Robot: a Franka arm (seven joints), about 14 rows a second.
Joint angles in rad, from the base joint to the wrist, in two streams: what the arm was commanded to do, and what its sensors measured. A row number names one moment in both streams.
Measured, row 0:
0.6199, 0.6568, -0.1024, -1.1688, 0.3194, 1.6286, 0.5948
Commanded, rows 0 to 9:
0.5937, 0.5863, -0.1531, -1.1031, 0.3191, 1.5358, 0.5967
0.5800, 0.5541, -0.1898, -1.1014, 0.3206, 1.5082, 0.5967
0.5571, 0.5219, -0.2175, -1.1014, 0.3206, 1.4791, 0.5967
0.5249, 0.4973, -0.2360, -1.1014, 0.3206, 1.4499, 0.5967
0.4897, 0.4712, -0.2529, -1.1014, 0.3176, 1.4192, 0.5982
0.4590, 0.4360, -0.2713, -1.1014, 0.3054, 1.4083, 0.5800
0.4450, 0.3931, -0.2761, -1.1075, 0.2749, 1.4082, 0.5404
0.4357, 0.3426, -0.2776, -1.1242, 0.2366, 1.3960, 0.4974
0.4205, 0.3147, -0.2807, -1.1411, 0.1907, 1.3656, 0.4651
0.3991, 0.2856, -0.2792, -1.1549, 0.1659, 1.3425, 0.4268
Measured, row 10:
0.4116, 0.3667, -0.2894, -1.0900, 0.2247, 1.3660, 0.4763
